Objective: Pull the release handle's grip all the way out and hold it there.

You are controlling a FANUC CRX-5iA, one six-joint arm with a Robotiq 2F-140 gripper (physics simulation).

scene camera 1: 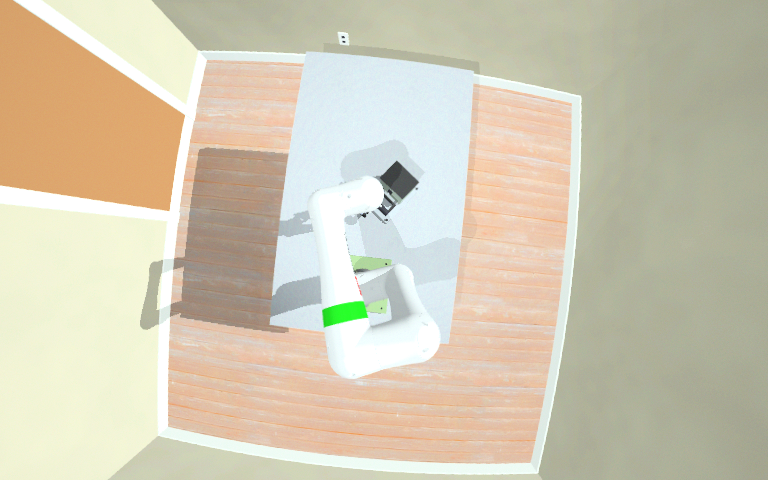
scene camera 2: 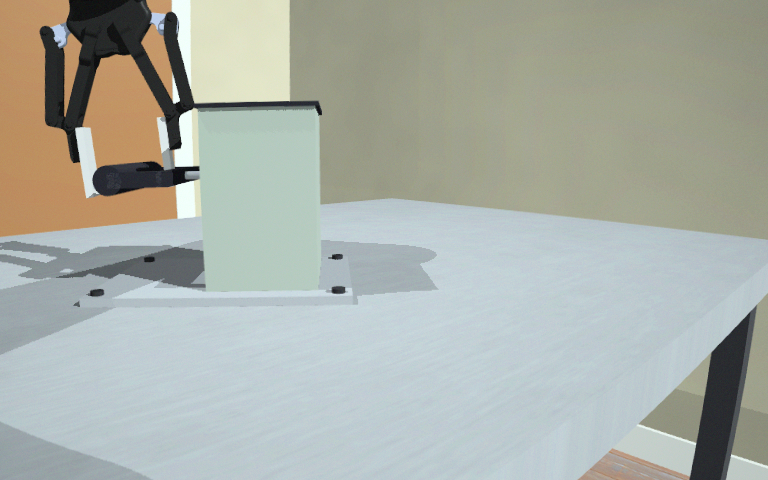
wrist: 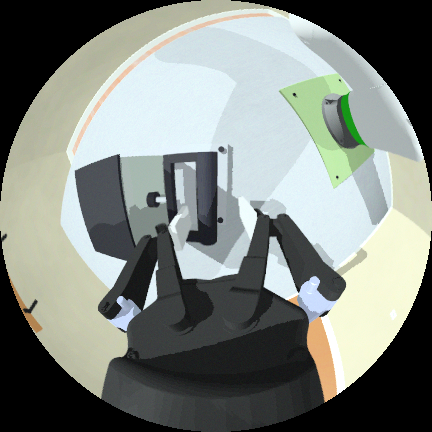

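Observation:
The release handle's dark grip (scene camera 2: 130,176) (wrist: 206,195) is a bar on a rectangular frame, standing out from the side of a pale green housing (scene camera 2: 260,198) (wrist: 142,180) with a dark top (scene camera 1: 399,178). A light rod (scene camera 2: 192,175) shows between the frame and the housing. My gripper (scene camera 2: 129,178) (wrist: 213,210) points down, partly open, with its white fingertips on either side of the grip bar. One fingertip is on the outer side; the other is at the frame's opening, between bar and housing. I see no firm contact. In scene camera 1 the arm hides the fingers.
The housing stands on a bolted plate (scene camera 2: 226,297) on the pale table (scene camera 1: 385,107) (scene camera 2: 453,339). A small dark knob (wrist: 152,199) sticks out of the housing beside the frame. My white arm (scene camera 1: 334,249) reaches over from its green base plate (scene camera 1: 370,263) (wrist: 320,115).

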